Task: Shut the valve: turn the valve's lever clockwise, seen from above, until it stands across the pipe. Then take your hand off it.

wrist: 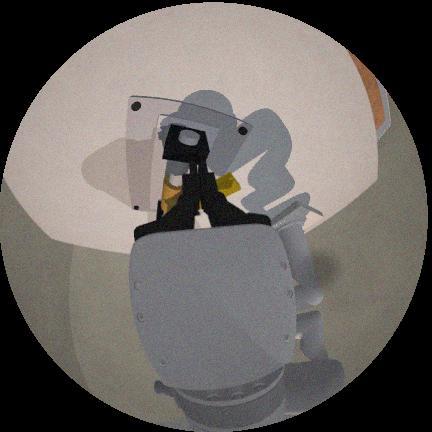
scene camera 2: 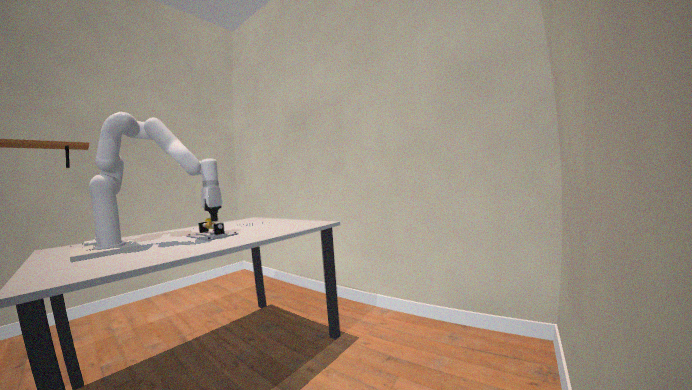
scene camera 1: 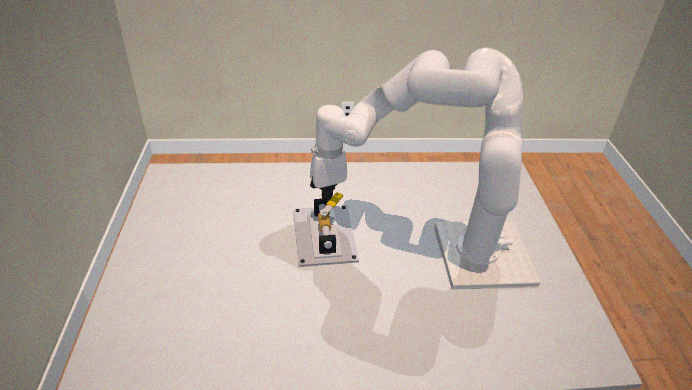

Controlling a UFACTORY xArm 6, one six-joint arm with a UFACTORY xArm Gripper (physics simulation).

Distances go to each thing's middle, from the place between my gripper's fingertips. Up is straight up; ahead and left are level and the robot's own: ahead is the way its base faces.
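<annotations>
The pale base plate (scene camera 1: 301, 216) sits 70 mm to the left of my hand and 20 mm ahead of it. I also see that the plate is 70 mm below my hand.
</annotations>
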